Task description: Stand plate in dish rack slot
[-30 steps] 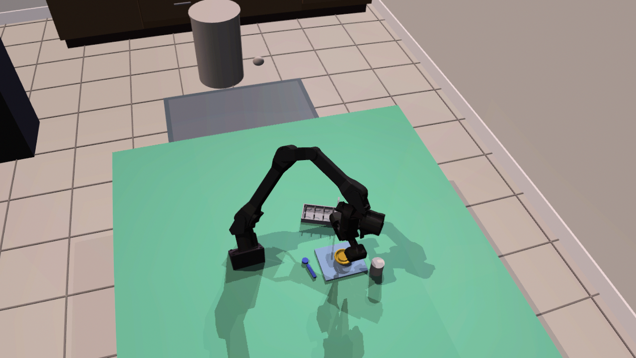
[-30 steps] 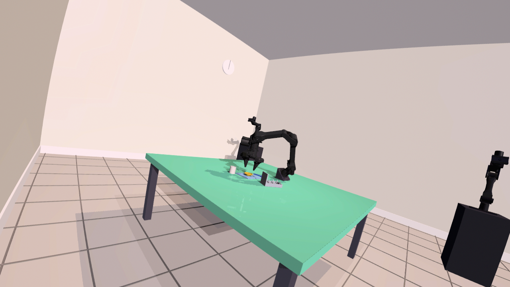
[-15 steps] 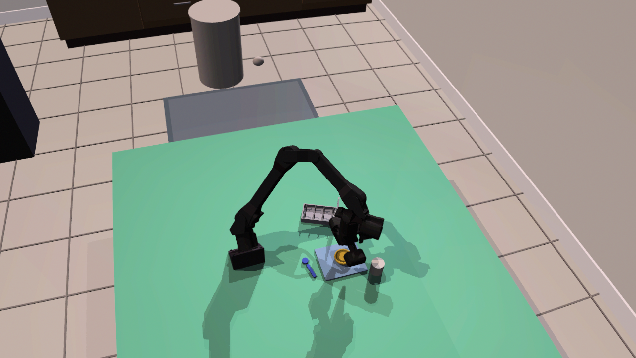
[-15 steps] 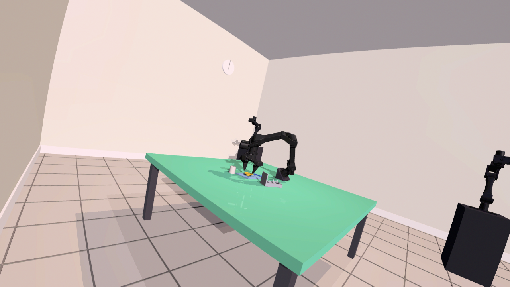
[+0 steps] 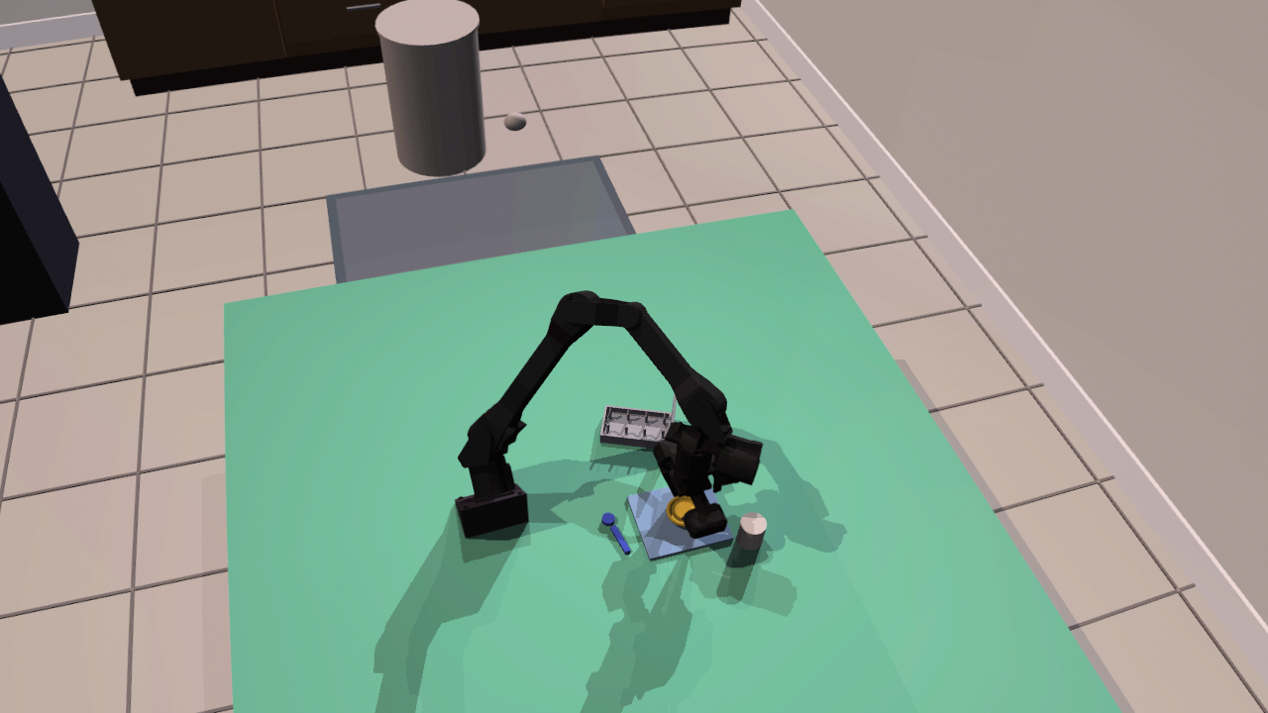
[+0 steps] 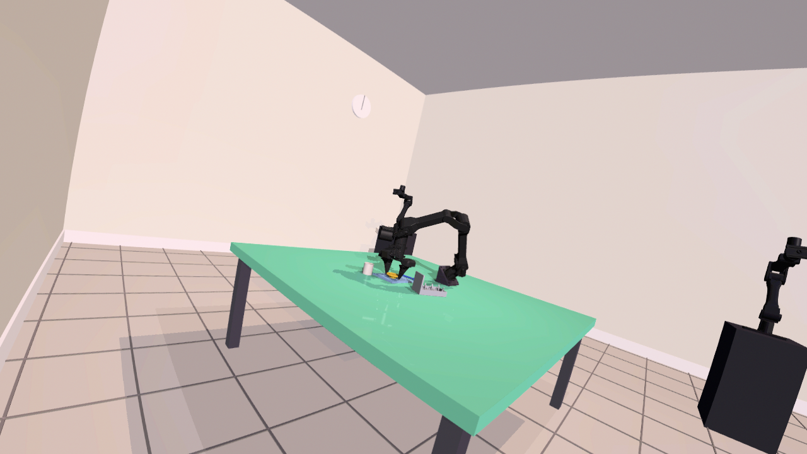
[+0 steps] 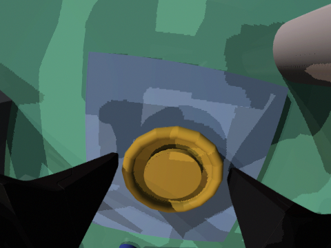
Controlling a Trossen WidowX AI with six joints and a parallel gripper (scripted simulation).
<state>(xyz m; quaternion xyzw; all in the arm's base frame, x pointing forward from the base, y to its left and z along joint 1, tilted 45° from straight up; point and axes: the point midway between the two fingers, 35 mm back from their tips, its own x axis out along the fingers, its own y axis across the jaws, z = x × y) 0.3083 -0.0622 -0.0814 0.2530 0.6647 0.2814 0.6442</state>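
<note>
The light blue mat is 10 mm below my gripper tip and 10 mm behind it. Round my gripper tip: beige cup: 90 mm ahead, 70 mm to the right, 10 mm above; blue spoon: 120 mm behind, 10 mm to the left, 10 mm below; yellow plate: 10 mm above.
</note>
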